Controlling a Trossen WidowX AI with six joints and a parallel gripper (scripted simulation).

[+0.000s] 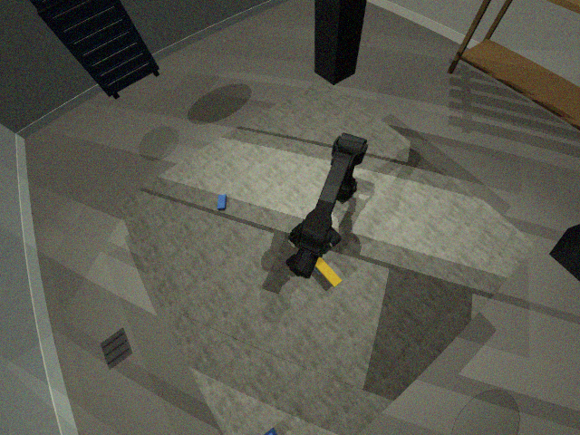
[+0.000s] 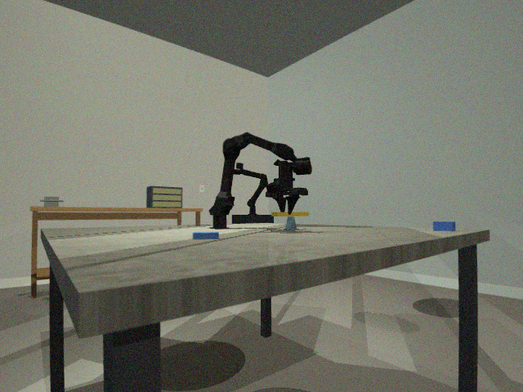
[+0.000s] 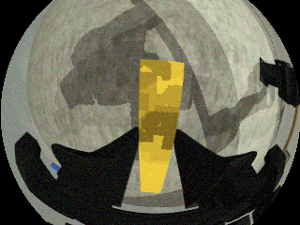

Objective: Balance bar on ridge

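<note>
My gripper tip is 30 mm to the right of the yellow bar. From my gripper tip the other things lie so: flat blue block: 150 mm ahead, 440 mm to the right, 50 mm below.
</note>
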